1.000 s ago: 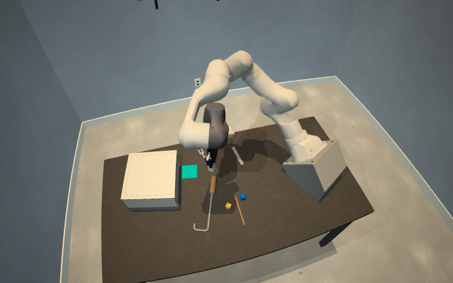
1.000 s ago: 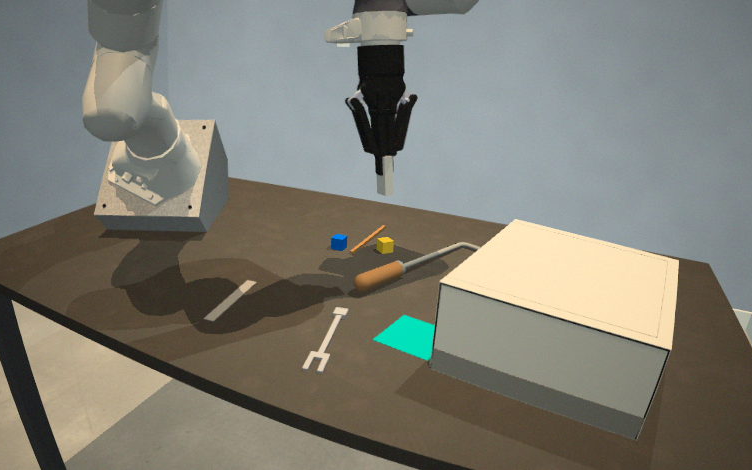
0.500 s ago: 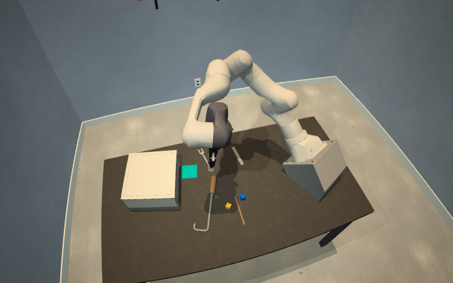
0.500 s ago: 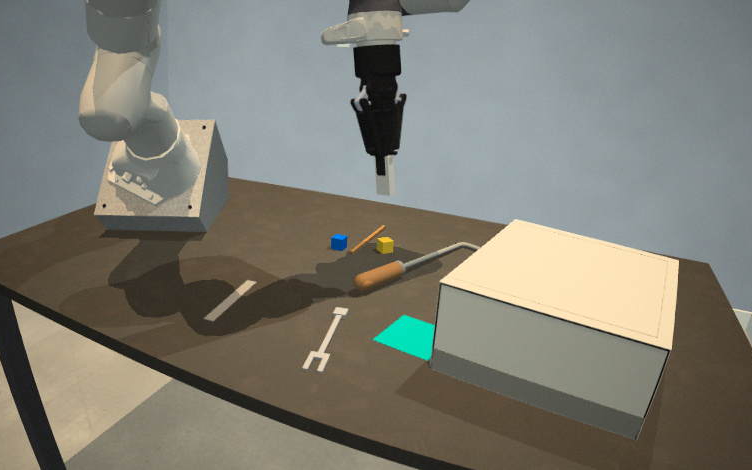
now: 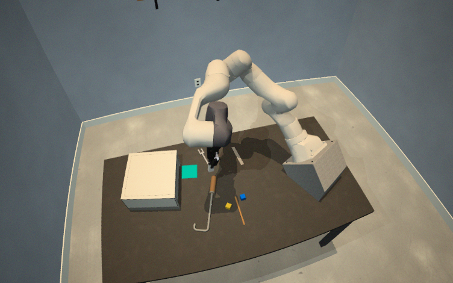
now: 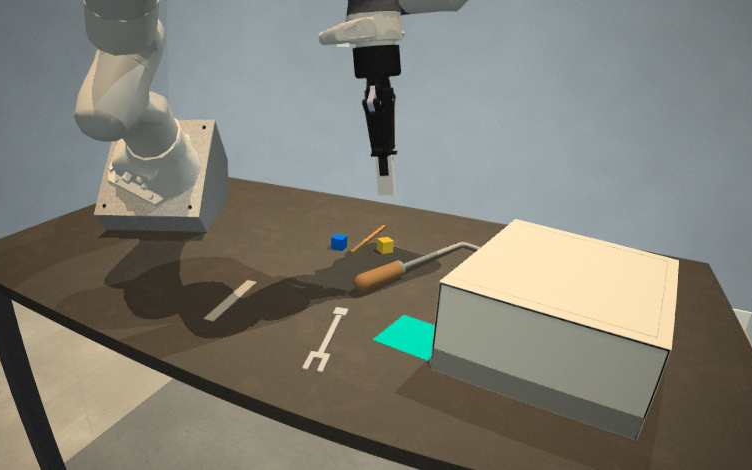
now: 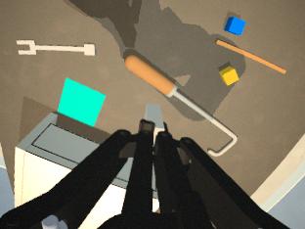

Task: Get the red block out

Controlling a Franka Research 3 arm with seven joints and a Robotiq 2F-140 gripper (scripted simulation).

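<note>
My gripper is now 19 cm above the hook tool, 10 cm short of it and 7 cm to the right of it. The rest, counted from my hand: yellow cube 19 cm below, 16 cm to the left, 1 cm behind; then teal square 20 cm below, 17 cm to the right, 7 cm ahead; then blue cube 19 cm below, 15 cm to the left, 10 cm behind.
</note>
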